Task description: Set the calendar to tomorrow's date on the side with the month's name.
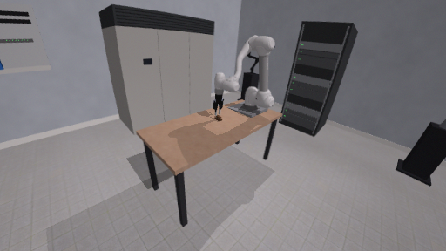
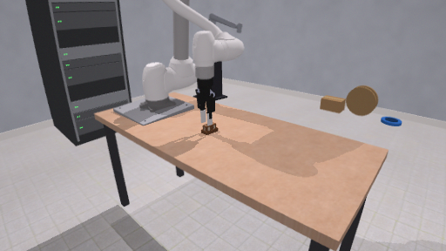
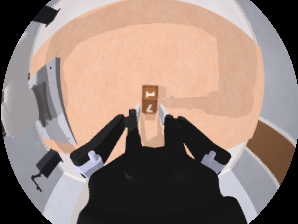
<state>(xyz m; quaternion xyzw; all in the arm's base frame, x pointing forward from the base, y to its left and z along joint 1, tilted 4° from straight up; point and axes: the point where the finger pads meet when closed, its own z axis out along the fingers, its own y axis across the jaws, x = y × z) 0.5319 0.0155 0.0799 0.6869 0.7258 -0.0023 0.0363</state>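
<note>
The small brown wooden tray lies 2 cm to the left of my hand and 7 cm below it.
</note>
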